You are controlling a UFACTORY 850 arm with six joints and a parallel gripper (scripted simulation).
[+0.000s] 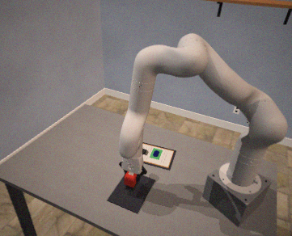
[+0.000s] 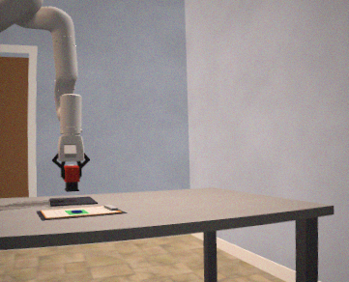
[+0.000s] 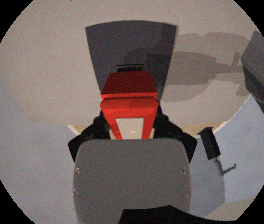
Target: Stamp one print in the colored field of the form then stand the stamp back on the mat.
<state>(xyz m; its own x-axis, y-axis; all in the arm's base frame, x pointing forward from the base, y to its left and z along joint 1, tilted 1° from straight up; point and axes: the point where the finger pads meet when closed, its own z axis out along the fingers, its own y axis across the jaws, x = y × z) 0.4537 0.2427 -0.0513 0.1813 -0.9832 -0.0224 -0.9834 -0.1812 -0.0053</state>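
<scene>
Now: hand 110 mm above the mat. From my hand the other things lie so: form: 300 mm to the right, 100 mm below, 60 mm ahead; red stamp: 20 mm below.
</scene>
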